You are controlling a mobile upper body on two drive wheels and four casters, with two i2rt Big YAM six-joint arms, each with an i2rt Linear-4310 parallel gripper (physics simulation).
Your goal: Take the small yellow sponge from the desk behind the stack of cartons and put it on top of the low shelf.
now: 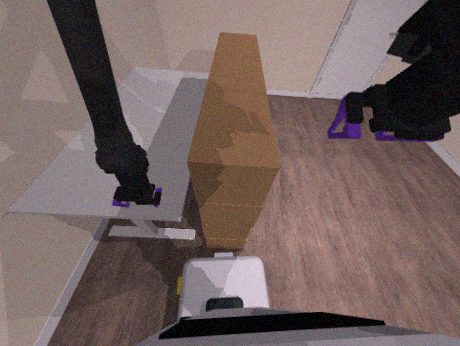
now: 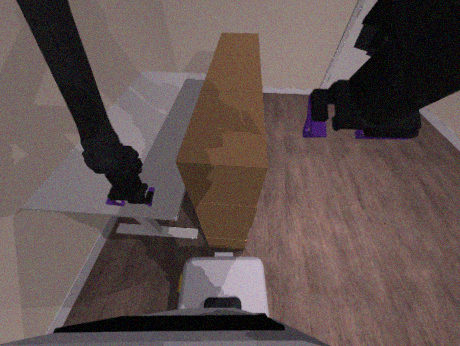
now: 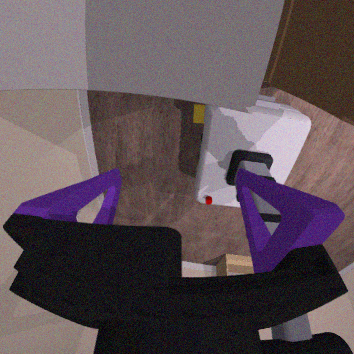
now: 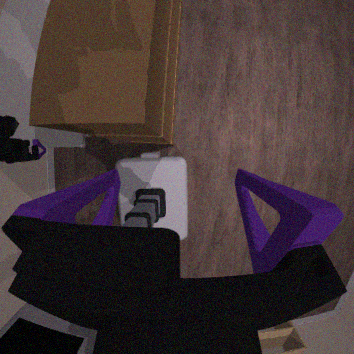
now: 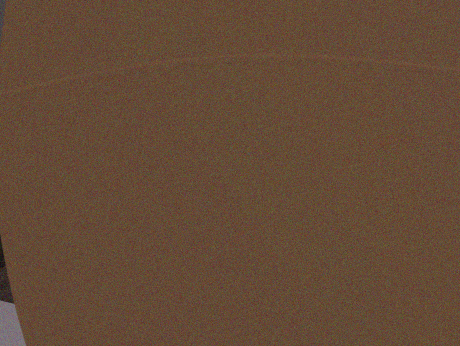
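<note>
The stack of brown cartons stands in front of the robot's base. The grey desk lies to the left of and behind it. My left gripper is open and empty, above the near end of the desk. My right gripper is open, above the floor right of the cartons. I cannot make out the sponge on the visible desk surface; the cartons hide part of the desk.
The robot's white base is close to the cartons, with a yellow part at its left side. A light wooden piece shows behind. A white door is at the upper right.
</note>
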